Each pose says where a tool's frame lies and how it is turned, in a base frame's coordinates. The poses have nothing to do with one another.
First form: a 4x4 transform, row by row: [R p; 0 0 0 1], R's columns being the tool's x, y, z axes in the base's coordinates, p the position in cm. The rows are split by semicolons.
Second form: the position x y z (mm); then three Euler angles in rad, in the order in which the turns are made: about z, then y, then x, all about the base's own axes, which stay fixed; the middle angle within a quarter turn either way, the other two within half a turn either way. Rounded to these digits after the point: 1 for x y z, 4 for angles.
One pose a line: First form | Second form
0.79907 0.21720 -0.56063 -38.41; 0.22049 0.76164 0.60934 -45.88; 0.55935 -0.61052 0.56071 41.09; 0 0 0 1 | -384.1 -458.8 410.9 -0.2654 -0.5951 -0.8269
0.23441 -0.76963 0.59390 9.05; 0.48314 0.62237 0.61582 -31.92; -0.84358 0.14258 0.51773 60.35; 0 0 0 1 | 90.5 -319.2 603.5 1.2751 0.6359 -0.8717
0.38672 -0.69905 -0.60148 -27.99; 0.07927 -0.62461 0.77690 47.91; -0.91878 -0.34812 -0.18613 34.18; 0 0 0 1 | -279.9 479.1 341.8 1.0655 -0.6454 -1.8059
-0.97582 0.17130 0.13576 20.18; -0.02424 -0.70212 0.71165 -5.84; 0.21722 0.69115 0.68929 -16.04; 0 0 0 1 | 201.8 -58.4 -160.4 -2.9678 0.1362 -0.8014
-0.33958 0.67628 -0.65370 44.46; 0.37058 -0.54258 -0.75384 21.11; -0.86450 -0.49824 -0.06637 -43.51; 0 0 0 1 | 444.6 211.1 -435.1 -2.0361 -0.7125 1.6586
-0.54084 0.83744 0.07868 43.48; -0.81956 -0.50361 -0.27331 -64.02; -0.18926 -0.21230 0.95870 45.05; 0 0 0 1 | 434.8 -640.2 450.5 -2.1442 0.0788 0.2777
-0.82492 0.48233 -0.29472 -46.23; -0.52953 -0.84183 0.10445 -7.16; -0.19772 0.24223 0.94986 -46.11; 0 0 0 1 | -462.3 -71.6 -461.1 -2.6125 -0.2992 -0.1095
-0.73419 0.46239 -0.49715 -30.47; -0.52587 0.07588 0.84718 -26.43; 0.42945 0.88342 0.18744 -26.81; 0 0 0 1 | -304.7 -264.3 -268.1 -2.5796 -0.5203 -1.3530
